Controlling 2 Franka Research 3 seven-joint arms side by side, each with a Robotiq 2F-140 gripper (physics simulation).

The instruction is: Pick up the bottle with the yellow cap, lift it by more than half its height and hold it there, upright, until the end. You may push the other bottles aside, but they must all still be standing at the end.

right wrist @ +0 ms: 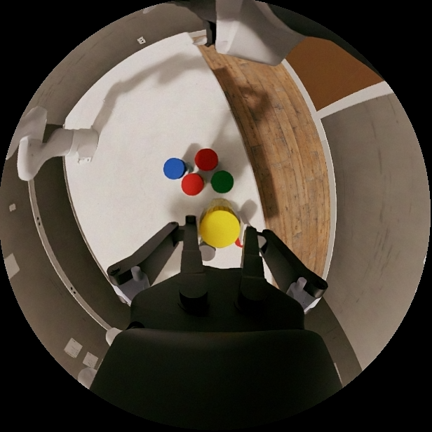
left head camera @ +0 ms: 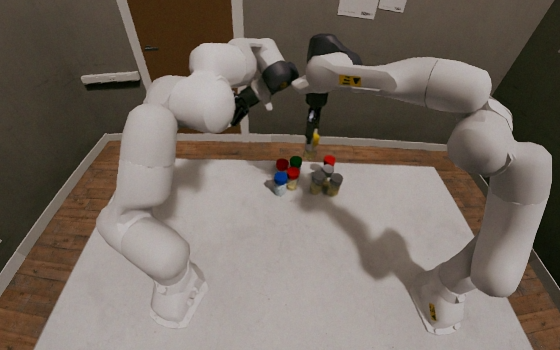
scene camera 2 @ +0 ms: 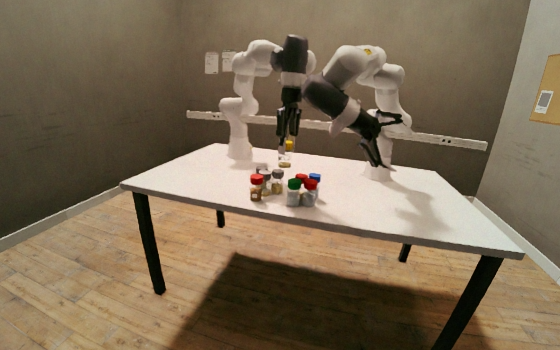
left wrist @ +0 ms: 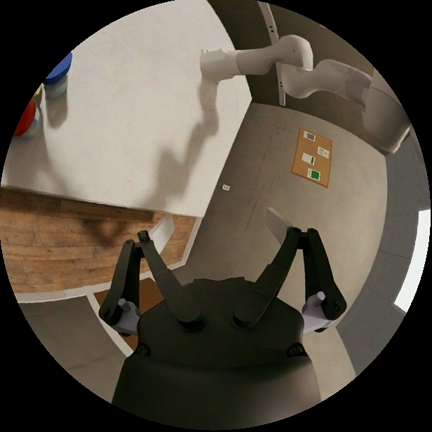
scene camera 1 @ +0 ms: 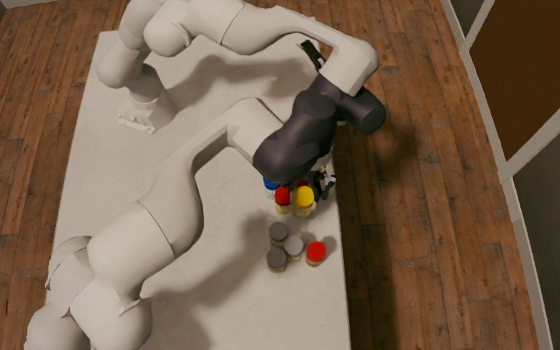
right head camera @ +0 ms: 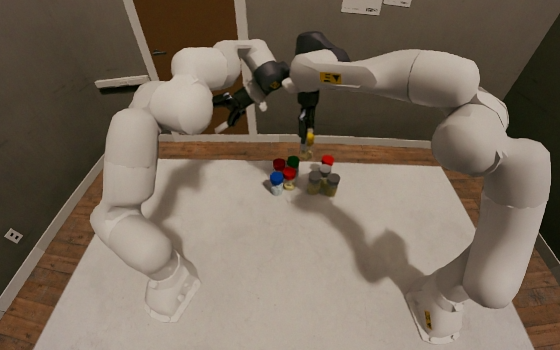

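The bottle with the yellow cap (left head camera: 315,138) (right head camera: 310,137) (scene camera 1: 303,196) (scene camera 2: 289,145) (right wrist: 220,228) hangs in the air, roughly upright, its base clear of the table and above the standing bottles' caps in scene camera 2. My right gripper (scene camera 2: 287,136) points down and is shut on it, one finger on each side. My left gripper (right head camera: 218,115) (scene camera 2: 392,145) (left wrist: 219,219) is open and empty, high and off to the side. The other bottles stand: a blue-capped one (left head camera: 280,184) (right wrist: 174,168), a green-capped one (scene camera 2: 294,192) (right wrist: 222,181), several red-capped and several grey-capped.
Two red-capped bottles (right wrist: 192,184) (right wrist: 206,159) stand by the blue and green ones. Grey-capped bottles (scene camera 1: 278,233) (scene camera 1: 294,247) (scene camera 1: 276,259) and another red-capped bottle (scene camera 1: 316,253) form the second cluster, near the edge of the white table (scene camera 1: 320,305). The two arms' wrists are close together.
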